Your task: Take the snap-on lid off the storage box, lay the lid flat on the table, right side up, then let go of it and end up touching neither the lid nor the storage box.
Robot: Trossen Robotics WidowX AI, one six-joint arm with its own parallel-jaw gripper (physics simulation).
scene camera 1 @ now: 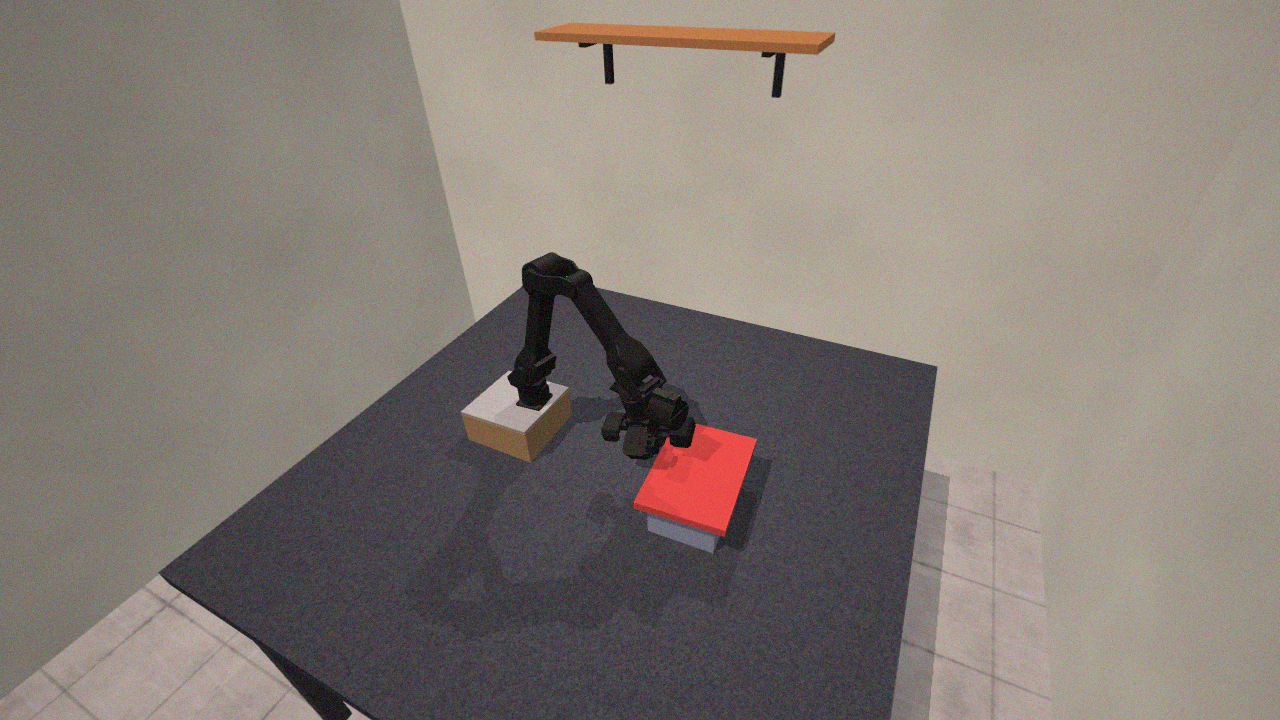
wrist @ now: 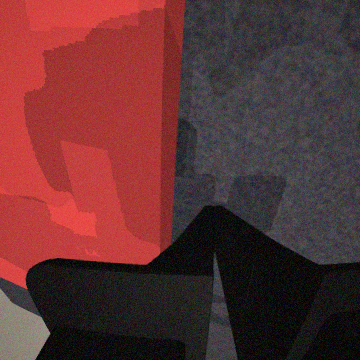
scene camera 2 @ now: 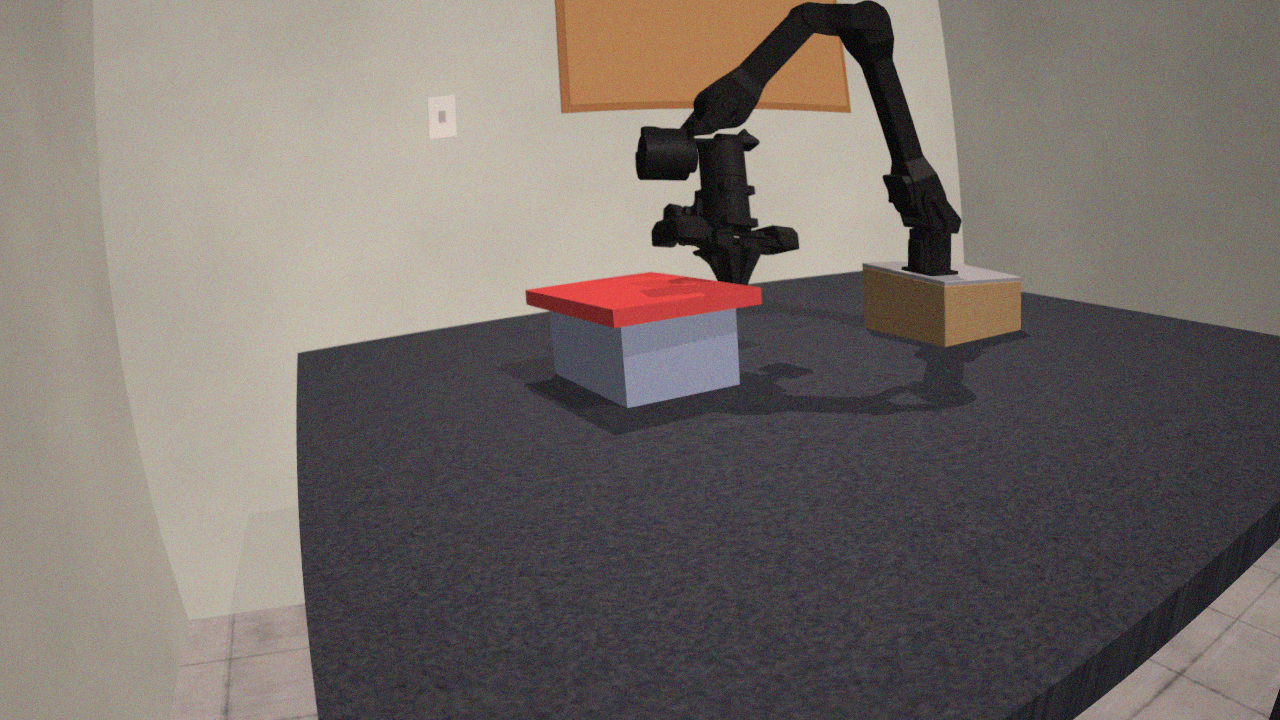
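Note:
The red lid [scene camera 1: 705, 483] [scene camera 2: 626, 293] [wrist: 115, 90] lies flat on top of the grey-blue storage box [scene camera 1: 682, 530] [scene camera 2: 680, 358] and overhangs its walls. The box stands on the dark table. My gripper [scene camera 1: 640, 449] [scene camera 2: 735, 279] [wrist: 212, 213] is shut and empty, pointing down beside the lid's long edge on the side nearer the arm's base. In the second scene view the lid hides the very ends of the fingertips. In the wrist view the fingers stand right at the lid's edge; whether they touch it I cannot tell.
The arm's base stands on a wooden block [scene camera 1: 501, 438] [scene camera 2: 904, 308] with a pale top, on the dark table [scene camera 1: 787, 617] [scene camera 2: 760, 537]. A wall shelf [scene camera 1: 684, 35] hangs well above the table. The arm's shadow falls across the table and the lid.

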